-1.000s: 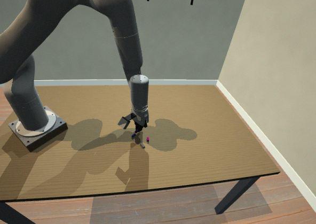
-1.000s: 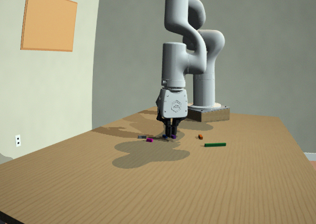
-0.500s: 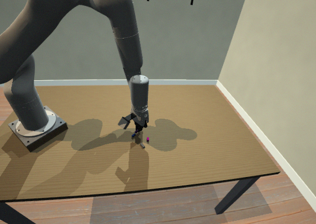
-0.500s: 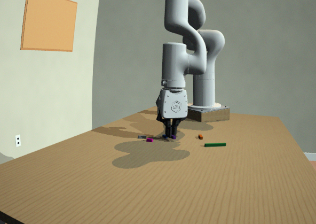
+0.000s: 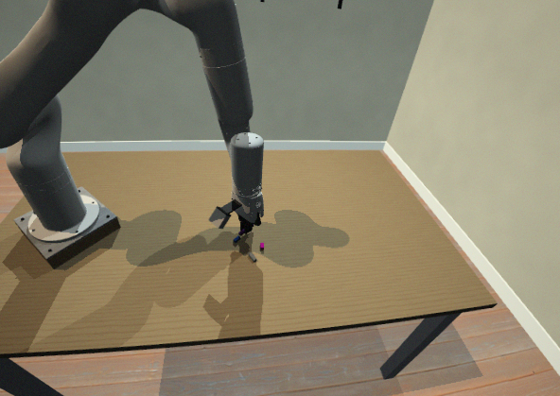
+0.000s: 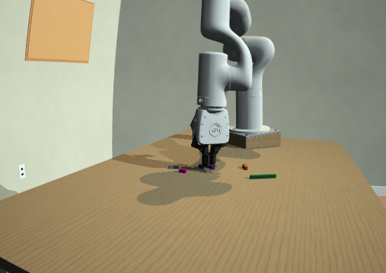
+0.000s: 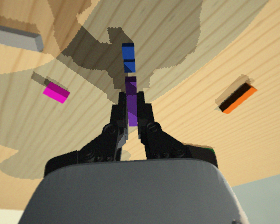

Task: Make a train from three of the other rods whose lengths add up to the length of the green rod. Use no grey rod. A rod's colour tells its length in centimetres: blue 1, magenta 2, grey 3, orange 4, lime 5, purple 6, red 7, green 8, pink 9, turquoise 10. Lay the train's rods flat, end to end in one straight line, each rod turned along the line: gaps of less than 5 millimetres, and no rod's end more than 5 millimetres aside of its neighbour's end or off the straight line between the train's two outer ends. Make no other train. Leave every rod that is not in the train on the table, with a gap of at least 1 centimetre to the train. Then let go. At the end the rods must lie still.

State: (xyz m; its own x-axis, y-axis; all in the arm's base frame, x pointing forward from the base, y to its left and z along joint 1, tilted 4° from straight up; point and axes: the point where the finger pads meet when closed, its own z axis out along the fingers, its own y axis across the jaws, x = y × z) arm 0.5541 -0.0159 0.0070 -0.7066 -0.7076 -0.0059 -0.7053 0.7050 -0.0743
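My hand is 20 mm above the purple rod. Also, from my hand: grey rod: 20 mm ahead, 100 mm to the right, 30 mm below; then orange rod: 80 mm behind, 100 mm to the left, 30 mm below; then magenta rod: 50 mm ahead, 60 mm to the right, 30 mm below.
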